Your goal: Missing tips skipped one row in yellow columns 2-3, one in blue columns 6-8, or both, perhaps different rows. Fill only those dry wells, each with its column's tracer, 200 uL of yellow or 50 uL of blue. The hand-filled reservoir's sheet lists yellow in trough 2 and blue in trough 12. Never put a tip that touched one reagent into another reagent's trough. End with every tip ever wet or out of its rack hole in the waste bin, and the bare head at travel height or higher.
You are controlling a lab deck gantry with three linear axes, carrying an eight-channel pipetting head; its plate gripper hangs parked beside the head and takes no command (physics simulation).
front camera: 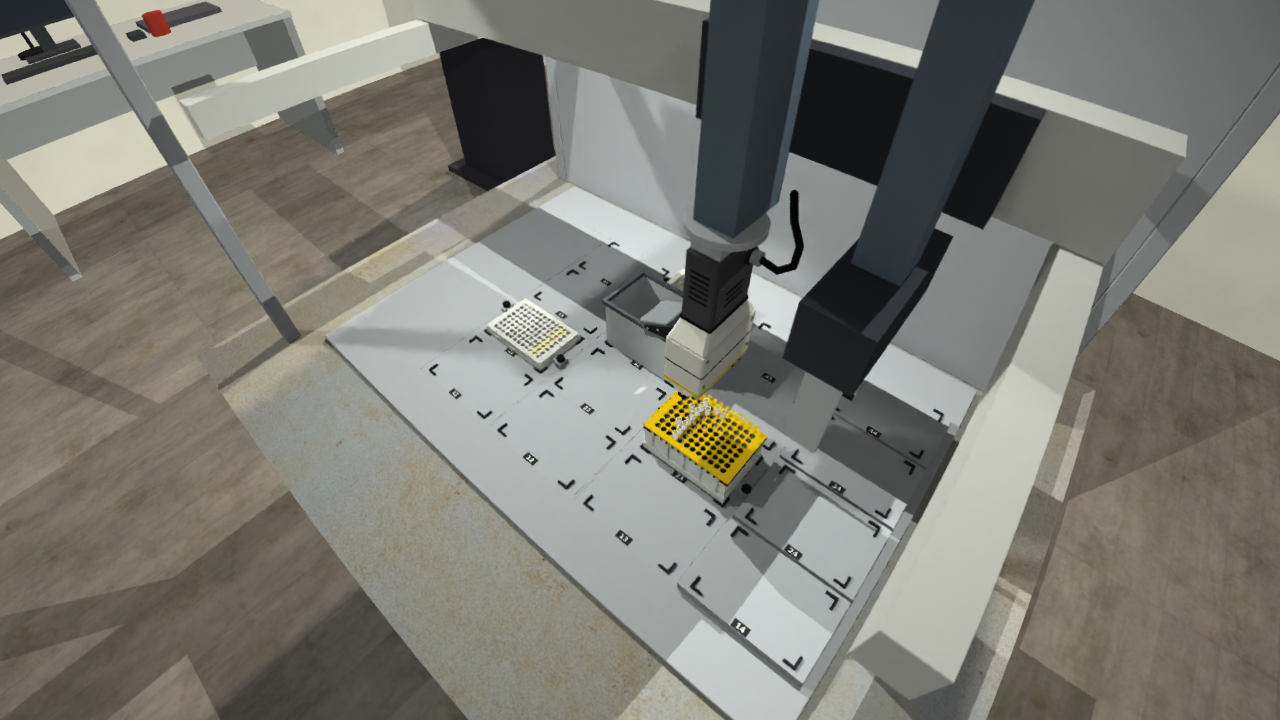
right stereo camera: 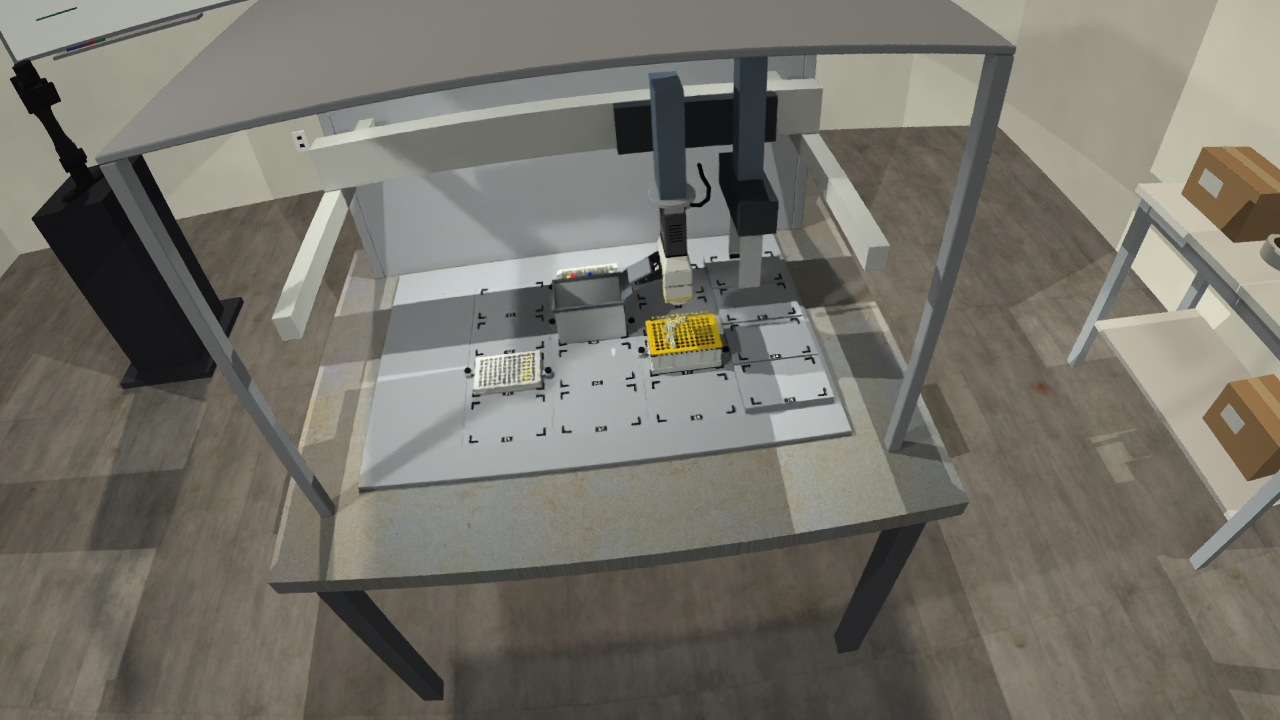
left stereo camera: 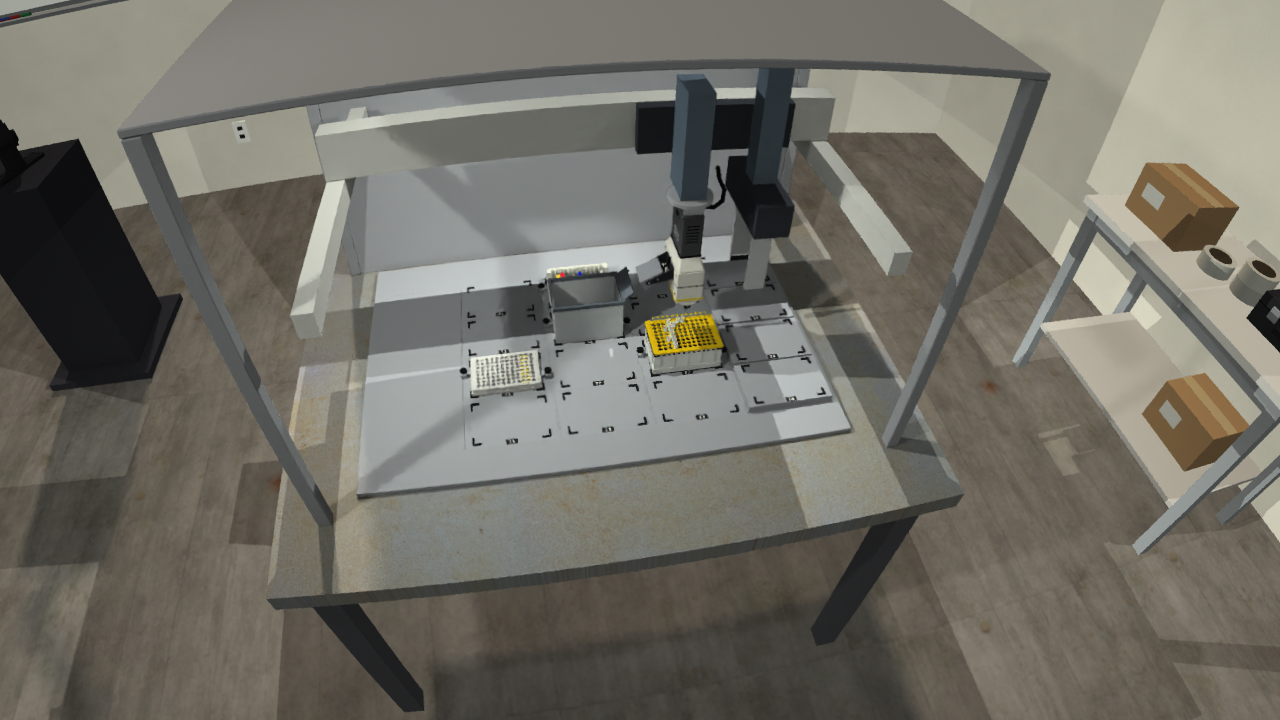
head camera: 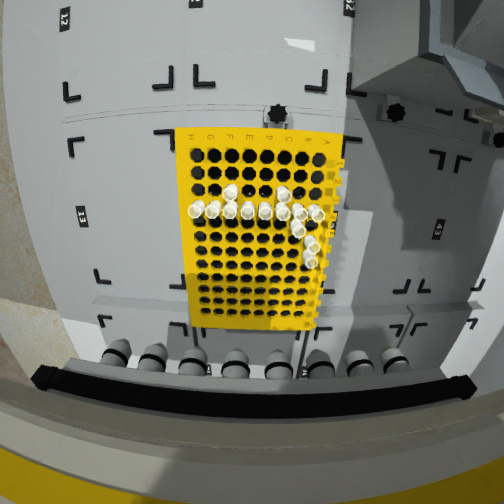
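Note:
The pipetting head (front camera: 707, 349) (left stereo camera: 687, 277) (right stereo camera: 676, 275) hangs above and behind the yellow tip rack (front camera: 680, 452) (head camera: 250, 322) (left stereo camera: 684, 360) (right stereo camera: 684, 360). Its nozzles (head camera: 235, 362) show no tips in the head view. The rack holds a full line of eight white tips in column 4, with two in column 3 and a few near the A/B side. My plate gripper (front camera: 827, 420) (left stereo camera: 749, 271) (right stereo camera: 742, 271) hangs right of the head, fingers apart, empty. The well plate (front camera: 514, 351) (left stereo camera: 505, 390) (right stereo camera: 508, 387) stands at left; its dry wells cannot be told. The reservoir (left stereo camera: 597, 268) (right stereo camera: 601, 269) is partly hidden.
The grey waste bin (front camera: 631, 335) (head camera: 390, 70) (left stereo camera: 588, 324) (right stereo camera: 592, 325) stands between plate and head, in front of the reservoir. Raised deck panels (front camera: 742, 617) lie right of the rack. A cream gantry beam (left stereo camera: 492, 143) crosses behind; frame posts stand at the table's sides.

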